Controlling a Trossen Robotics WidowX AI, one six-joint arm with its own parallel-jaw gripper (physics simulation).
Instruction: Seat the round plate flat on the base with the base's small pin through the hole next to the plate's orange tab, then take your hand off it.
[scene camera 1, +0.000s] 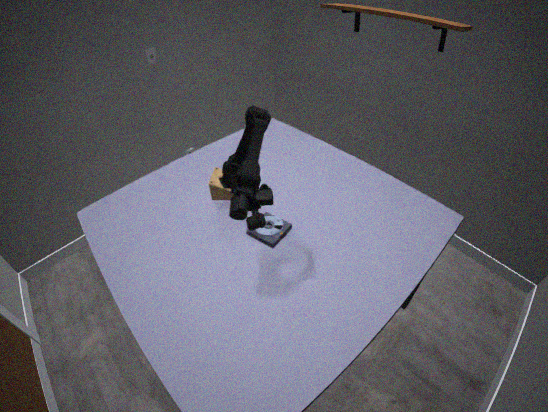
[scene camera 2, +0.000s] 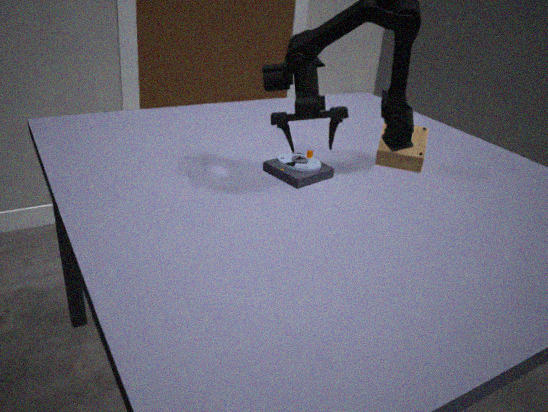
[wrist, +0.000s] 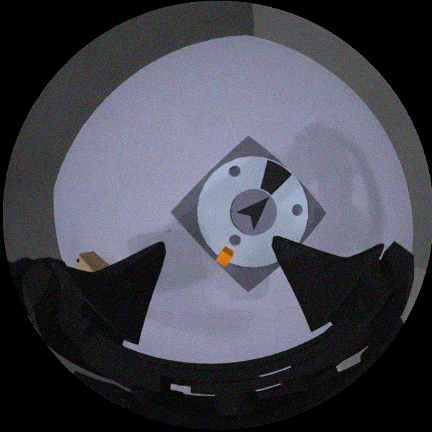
Scene:
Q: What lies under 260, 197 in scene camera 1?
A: The gripper.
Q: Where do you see the gripper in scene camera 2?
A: At 311, 151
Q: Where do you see a raised round boss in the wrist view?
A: At 253, 211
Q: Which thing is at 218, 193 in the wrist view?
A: A pale round plate.

